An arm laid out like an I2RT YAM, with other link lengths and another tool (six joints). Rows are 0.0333 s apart.
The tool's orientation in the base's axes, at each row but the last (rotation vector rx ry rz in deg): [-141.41 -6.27 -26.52]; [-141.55 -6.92 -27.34]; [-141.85 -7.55 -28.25]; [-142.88 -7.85 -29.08]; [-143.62 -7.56 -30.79]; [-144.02 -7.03 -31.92]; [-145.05 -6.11 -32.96]
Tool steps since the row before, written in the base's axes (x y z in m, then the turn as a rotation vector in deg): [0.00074 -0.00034 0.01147 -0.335 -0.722 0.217]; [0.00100 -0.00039 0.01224 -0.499 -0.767 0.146]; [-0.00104 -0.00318 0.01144 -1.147 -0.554 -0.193]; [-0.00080 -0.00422 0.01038 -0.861 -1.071 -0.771]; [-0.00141 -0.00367 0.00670 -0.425 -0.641 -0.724]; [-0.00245 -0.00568 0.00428 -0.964 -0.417 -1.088]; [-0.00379 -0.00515 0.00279 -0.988 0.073 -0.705]
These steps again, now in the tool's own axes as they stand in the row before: [0.00475 -0.00604 -0.00856 -0.214 0.397 -0.690]; [0.00540 -0.00629 -0.00907 -0.392 0.441 -0.714]; [0.00341 -0.00387 -0.01074 -1.124 0.320 -0.542]; [0.00334 -0.00216 -0.01051 -1.076 1.110 -0.304]; [0.00150 -0.00065 -0.00760 -0.667 0.817 0.049]; [-0.00029 0.00213 -0.00721 -1.315 0.703 0.250]; [-0.00205 0.00232 -0.00625 -1.195 0.095 0.203]
